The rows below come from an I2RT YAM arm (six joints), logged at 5 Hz.
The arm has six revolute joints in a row. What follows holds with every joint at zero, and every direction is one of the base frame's.
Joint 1 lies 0.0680 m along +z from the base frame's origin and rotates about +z.
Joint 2 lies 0.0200 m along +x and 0.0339 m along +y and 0.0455 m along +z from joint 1 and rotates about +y.
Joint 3 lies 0.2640 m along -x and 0.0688 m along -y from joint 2 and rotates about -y.
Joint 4 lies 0.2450 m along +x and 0.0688 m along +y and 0.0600 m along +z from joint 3 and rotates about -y.
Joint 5 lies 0.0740 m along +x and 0.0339 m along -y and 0.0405 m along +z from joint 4 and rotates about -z.
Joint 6 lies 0.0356 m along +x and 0.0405 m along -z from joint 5 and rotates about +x.
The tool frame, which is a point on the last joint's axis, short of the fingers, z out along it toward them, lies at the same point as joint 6; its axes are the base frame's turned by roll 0.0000, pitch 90.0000 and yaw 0.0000 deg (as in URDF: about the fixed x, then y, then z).
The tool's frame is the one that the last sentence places.
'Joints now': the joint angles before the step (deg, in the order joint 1, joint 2, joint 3, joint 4, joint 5, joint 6). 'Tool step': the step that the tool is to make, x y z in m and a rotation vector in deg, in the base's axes. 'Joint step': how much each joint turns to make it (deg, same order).
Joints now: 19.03 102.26 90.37 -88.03 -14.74 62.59
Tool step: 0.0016 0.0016 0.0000 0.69 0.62 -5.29
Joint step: -0.01 0.00 0.02 1.04 -1.71 5.27
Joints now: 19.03 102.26 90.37 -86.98 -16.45 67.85
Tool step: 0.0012 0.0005 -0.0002 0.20 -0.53 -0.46
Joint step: 0.01 0.00 -0.01 0.71 -0.09 0.48
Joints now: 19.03 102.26 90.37 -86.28 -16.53 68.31
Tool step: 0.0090 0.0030 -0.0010 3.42 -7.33 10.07
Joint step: 0.00 -0.01 -0.02 5.08 0.15 -10.53
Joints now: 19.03 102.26 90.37 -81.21 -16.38 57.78
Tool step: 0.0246 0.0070 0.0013 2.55 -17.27 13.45
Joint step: 0.00 0.01 0.02 13.52 2.36 -14.07
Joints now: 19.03 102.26 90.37 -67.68 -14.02 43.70
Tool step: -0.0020 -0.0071 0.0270 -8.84 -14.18 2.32
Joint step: 0.22 -4.63 -0.21 5.35 11.97 -5.50
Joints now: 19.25 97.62 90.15 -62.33 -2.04 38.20
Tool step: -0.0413 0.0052 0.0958 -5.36 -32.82 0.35
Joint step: 5.39 -14.39 0.34 14.60 16.78 -5.80
